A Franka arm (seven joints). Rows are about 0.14 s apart.
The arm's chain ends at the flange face. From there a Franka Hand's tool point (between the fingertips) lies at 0.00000 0.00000 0.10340 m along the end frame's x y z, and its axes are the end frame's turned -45 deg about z.
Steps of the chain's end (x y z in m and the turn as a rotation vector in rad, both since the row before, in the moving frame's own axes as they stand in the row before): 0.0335 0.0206 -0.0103 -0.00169 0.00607 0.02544; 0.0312 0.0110 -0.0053 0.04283 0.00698 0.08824; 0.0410 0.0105 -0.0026 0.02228 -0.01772 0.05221
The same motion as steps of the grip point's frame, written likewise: 0.0094 0.0388 -0.0103 -0.00549 0.00310 0.02544; 0.0180 0.0274 -0.0054 0.02535 0.03522 0.08824; 0.0220 0.0335 -0.0026 0.02828 0.00322 0.05221
